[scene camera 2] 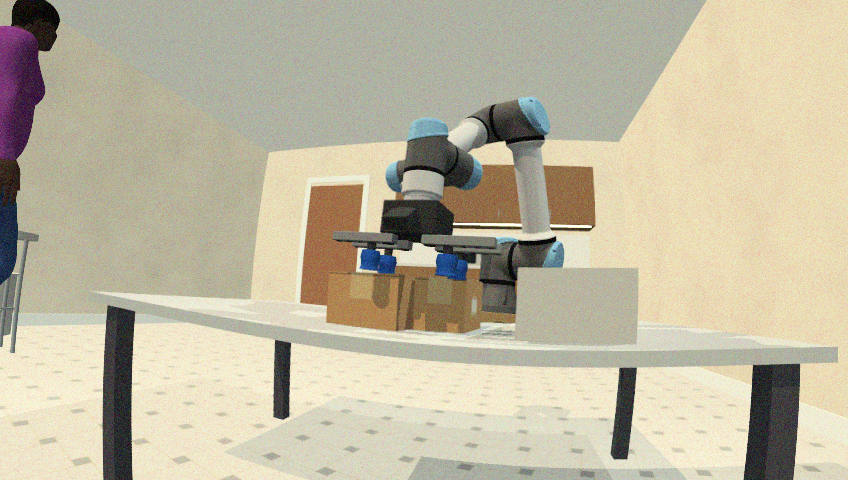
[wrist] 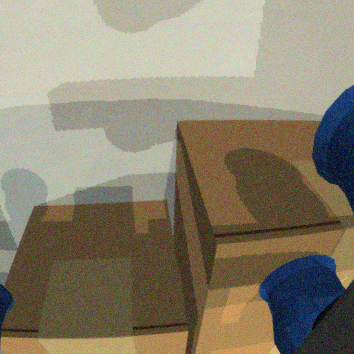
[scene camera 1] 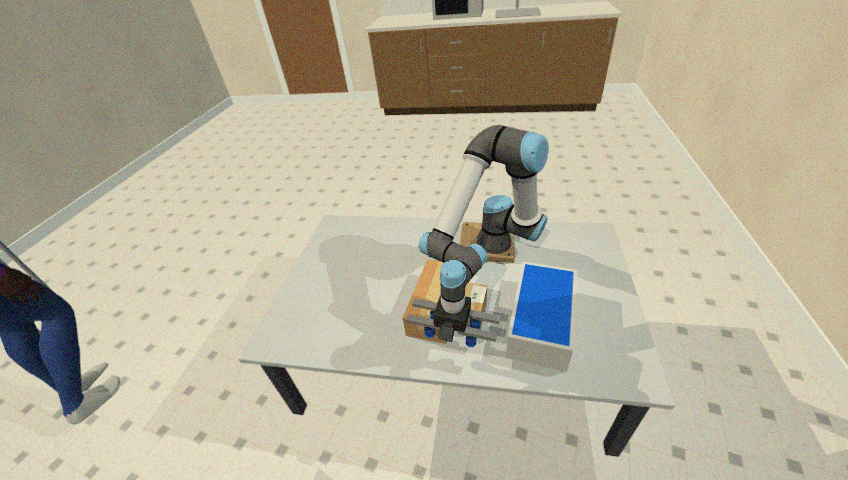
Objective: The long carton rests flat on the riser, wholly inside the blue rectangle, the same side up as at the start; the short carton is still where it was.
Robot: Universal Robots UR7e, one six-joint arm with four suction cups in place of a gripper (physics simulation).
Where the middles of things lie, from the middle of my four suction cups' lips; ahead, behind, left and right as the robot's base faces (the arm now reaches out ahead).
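The short carton (scene camera 2: 442,305) has my suction cup 60 mm above it, 150 mm past it and 30 mm to the right of it. Going by their middles, the short carton is the nearest to my suction cup of the things named here. The long carton (scene camera 2: 383,301) is 110 mm to the right of my suction cup, 160 mm behind it and 60 mm below it. I also see the riser with blue rectangle (scene camera 1: 541,331), which is 290 mm to the left of my suction cup, 180 mm behind it and 60 mm below it. Going by their middles, the riser with blue rectangle is the farthest from my suction cup of the things named here.
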